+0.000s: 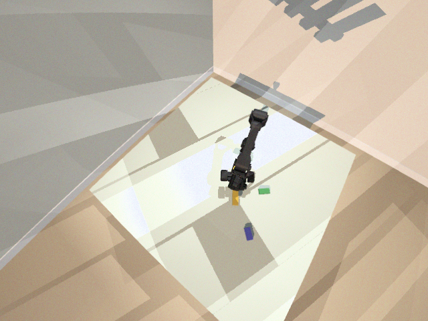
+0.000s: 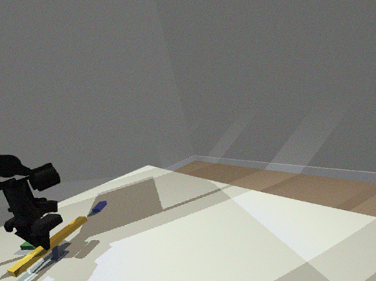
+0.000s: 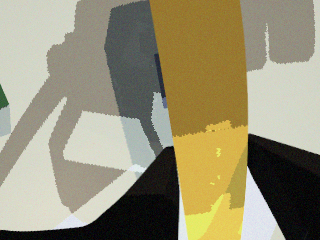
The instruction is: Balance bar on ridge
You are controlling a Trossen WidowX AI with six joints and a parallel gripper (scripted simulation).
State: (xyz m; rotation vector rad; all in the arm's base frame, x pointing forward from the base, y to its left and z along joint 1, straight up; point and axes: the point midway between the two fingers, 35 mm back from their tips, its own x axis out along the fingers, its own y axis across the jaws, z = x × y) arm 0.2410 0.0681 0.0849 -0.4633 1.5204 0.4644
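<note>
Now: the long yellow bar 2 cm ahead of my gripper tip and 2 cm to the left of it. Also, from my gripper tip: green block (6 cm behind, 18 cm to the left, 4 cm below); blue block (20 cm ahead, 23 cm to the left, 4 cm below).
</note>
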